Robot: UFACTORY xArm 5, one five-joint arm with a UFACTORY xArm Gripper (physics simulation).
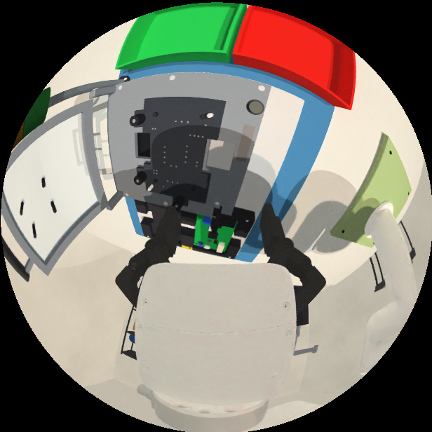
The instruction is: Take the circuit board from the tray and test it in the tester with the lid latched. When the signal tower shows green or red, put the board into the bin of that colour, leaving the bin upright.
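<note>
The green circuit board (201,234) lies in the black tray (245,219) at the near side of the tester; parts of the board and tray are hidden. My gripper (219,214) is open and empty, with its fingers apart above the tray area, one on each side of the board. The tester (240,85) is a grey plate with a dark, empty nest (175,145). Its lid (65,170), a pale panel in a grey frame, stands open on the left. The green bin (180,35) and the red bin (285,47) stand upright side by side at the far edge. The signal tower cannot be made out.
A blue mat (314,132) borders the tester and tray. A light green plate (372,187) is at the right, with a white curved arm part (387,245) over it. A dark green and orange object (37,114) shows at the left edge, behind the lid.
</note>
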